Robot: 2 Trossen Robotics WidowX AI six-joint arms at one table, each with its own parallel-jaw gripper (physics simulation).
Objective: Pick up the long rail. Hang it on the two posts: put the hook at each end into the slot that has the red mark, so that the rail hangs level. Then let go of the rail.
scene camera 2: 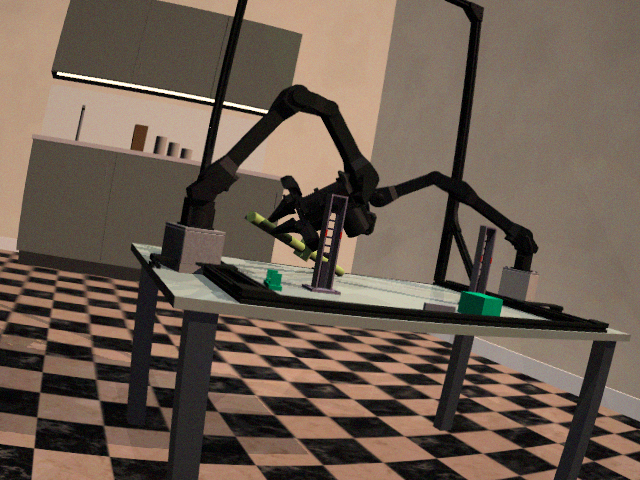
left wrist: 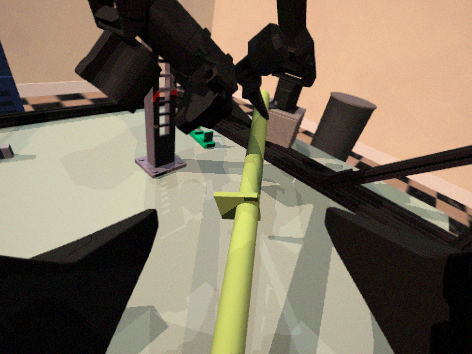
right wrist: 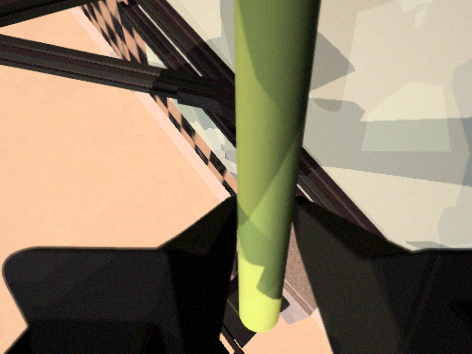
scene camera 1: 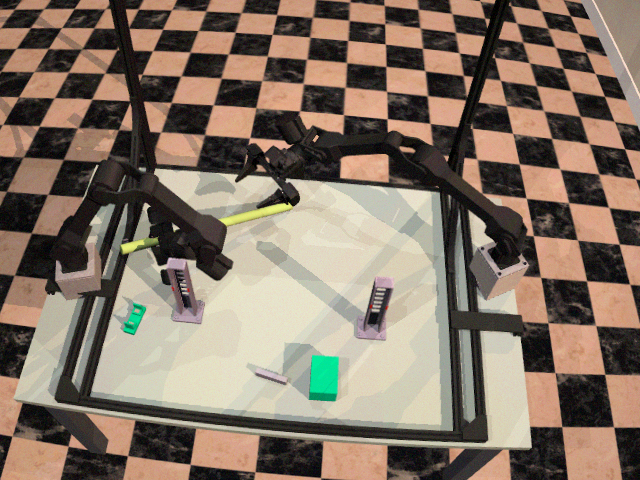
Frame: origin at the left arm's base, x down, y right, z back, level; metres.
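Seen in the pictures: left gripper, fingertip midpoint: [left wrist: 242,216] [scene camera 1: 245,194]; right gripper, fingertip midpoint: [scene camera 2: 268,228] [left wrist: 260,122] [right wrist: 264,205] [scene camera 1: 151,241]; left arm's base, origin of the base link: [scene camera 2: 521,270] [scene camera 1: 503,256]; right arm's base, origin of the base link: [scene camera 2: 195,226] [left wrist: 283,106] [scene camera 1: 74,261].
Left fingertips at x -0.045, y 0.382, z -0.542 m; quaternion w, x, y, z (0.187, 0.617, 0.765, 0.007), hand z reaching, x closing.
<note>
Offsets run from my left fingertips to a thing's top centre. "pt": to the spot under its first point.
The long yellow-green rail [scene camera 1: 253,215] [scene camera 2: 294,242] [left wrist: 240,270] [right wrist: 270,125] is off the posts, behind the left post in scene camera 1. My right gripper [scene camera 2: 272,226] [right wrist: 264,205] is shut on it near one end. A hook {pt dx +0.076, dy -0.022, dz -0.090 m} [left wrist: 227,202] [scene camera 2: 302,254] sticks out from its side. My left gripper [scene camera 1: 249,192] [left wrist: 242,216] is open near the rail's other end, its fingers apart on either side of the rail in the left wrist view. Two pale purple posts with red marks stand upright: the left post {dx -0.061, dy -0.177, dz -0.220 m} [scene camera 1: 177,264] [scene camera 2: 321,258] and the right post {pt dx -0.061, dy -0.385, dz +0.175 m} [scene camera 1: 383,282].
A green bracket {dx +0.121, dy -0.152, dz -0.354 m} [scene camera 1: 135,317] [scene camera 2: 273,280] lies left of the left post. A green block {dx +0.104, dy -0.470, dz +0.012 m} [scene camera 1: 324,377] [scene camera 2: 478,303] and a small pale purple bar {dx +0.135, dy -0.415, dz -0.094 m} [scene camera 1: 271,375] lie near the front. A black frame [scene camera 1: 268,423] surrounds the work area, with uprights behind.
</note>
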